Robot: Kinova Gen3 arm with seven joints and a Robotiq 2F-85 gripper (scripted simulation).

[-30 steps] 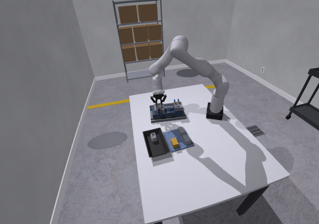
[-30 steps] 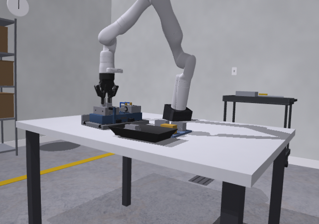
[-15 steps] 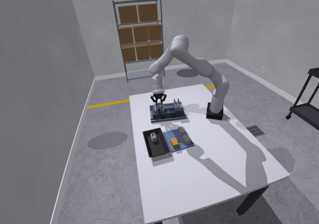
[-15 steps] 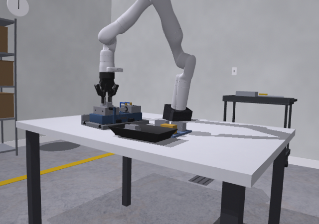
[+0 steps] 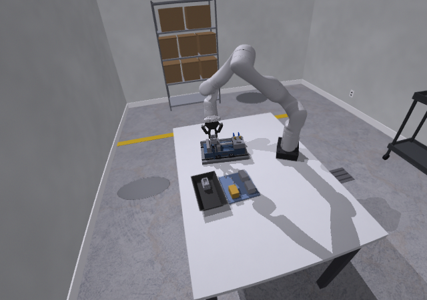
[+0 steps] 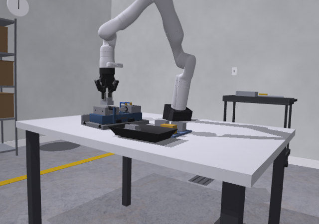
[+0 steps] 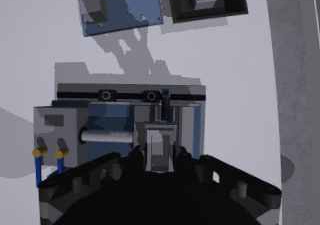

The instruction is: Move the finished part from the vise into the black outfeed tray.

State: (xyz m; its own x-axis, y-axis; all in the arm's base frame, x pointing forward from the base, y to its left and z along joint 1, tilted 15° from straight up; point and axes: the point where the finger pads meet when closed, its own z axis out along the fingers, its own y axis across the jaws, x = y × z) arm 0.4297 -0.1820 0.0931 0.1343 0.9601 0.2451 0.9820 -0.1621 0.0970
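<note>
Right now the blue vise is 60 mm behind my hand, 10 mm to the left of it and 110 mm below it. Also, from my hand: yellow block (20 mm behind, 360 mm to the left, 120 mm below); then blue fixture plate (60 mm behind, 310 mm to the left, 140 mm below).
</note>
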